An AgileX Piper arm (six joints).
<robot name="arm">
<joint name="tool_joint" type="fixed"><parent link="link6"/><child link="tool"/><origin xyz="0 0 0" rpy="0 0 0"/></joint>
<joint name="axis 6" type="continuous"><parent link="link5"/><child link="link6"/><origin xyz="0 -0.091 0" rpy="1.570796 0 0"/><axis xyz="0 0 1"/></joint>
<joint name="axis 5" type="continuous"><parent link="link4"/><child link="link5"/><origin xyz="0 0 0" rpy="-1.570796 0 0"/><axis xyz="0 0 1"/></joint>
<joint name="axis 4" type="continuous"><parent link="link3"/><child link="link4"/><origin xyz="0.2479 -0.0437 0" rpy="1.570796 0 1.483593"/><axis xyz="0 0 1"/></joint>
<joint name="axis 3" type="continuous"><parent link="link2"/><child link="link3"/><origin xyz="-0.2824 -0.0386 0" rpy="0 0 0"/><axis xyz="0 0 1"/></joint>
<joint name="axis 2" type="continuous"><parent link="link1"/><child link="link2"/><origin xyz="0 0 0" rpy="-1.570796 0 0"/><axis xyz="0 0 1"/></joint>
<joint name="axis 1" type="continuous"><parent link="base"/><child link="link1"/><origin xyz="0 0 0.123" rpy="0 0 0"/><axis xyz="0 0 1"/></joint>
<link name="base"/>
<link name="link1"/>
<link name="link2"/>
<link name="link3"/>
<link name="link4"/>
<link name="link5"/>
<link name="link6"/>
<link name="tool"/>
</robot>
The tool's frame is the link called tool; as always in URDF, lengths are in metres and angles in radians. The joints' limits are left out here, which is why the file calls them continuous.
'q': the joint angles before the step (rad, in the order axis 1, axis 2, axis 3, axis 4, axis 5, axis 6). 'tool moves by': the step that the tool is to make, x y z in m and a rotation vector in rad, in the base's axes. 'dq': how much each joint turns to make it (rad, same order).
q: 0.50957 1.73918 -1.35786 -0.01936 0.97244 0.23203
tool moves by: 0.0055 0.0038 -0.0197 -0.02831 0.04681 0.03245
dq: -0.00003 0.05410 0.00033 0.00857 -0.00021 -0.03657
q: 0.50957 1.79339 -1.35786 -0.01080 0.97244 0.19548
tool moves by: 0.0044 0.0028 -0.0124 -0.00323 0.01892 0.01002
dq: -0.00139 0.03468 -0.00007 0.01081 -0.01658 -0.01564
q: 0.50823 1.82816 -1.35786 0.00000 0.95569 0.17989
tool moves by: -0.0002 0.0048 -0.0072 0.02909 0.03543 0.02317
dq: 0.00011 0.01981 -0.00008 0.05727 -0.00186 -0.04619
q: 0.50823 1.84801 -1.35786 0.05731 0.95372 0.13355
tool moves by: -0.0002 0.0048 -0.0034 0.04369 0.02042 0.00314
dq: -0.00010 0.01048 0.00024 0.05955 -0.01217 -0.02859
